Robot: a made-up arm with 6 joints. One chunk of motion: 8 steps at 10 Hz.
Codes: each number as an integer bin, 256 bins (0 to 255) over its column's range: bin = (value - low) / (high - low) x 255, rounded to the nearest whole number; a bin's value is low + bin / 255 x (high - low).
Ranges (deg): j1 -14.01..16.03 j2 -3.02..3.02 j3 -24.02..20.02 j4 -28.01..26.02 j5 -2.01..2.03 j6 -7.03..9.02
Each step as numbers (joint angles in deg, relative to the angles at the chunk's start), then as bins.
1 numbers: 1.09 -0.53 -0.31 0.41 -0.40 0.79
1 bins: 128 105 137 134 102 124
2 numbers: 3.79 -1.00 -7.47 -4.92 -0.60 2.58
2 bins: 151 85 96 109 89 153
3 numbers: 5.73 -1.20 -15.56 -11.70 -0.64 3.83
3 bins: 168 77 49 77 86 173
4 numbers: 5.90 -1.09 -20.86 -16.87 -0.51 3.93
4 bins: 169 81 18 53 95 174
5 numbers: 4.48 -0.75 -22.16 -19.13 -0.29 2.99
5 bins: 157 96 11 42 109 159
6 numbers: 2.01 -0.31 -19.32 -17.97 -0.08 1.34
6 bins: 136 114 27 47 122 133
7 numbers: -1.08 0.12 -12.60 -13.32 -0.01 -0.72
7 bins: 110 133 66 69 126 100
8 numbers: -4.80 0.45 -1.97 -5.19 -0.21 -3.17
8 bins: 78 146 128 108 114 61
